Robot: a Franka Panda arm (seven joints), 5 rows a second.
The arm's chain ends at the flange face. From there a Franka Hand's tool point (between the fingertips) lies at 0.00 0.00 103.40 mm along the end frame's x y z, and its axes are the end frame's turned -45 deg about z.
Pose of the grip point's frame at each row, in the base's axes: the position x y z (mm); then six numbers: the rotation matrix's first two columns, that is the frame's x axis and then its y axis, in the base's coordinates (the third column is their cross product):
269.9 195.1 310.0 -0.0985 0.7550 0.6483 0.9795 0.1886 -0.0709
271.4 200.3 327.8 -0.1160 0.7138 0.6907 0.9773 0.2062 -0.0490
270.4 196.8 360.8 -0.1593 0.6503 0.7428 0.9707 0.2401 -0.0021
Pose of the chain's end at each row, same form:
288.1 130.2 388.4 0.6230 0.6672 0.4083 0.7623 -0.4005 -0.5086
289.7 131.1 402.4 0.6090 0.6505 0.4538 0.7731 -0.3589 -0.5230
289.0 122.3 430.0 0.5737 0.6296 0.5238 0.7990 -0.2901 -0.5267

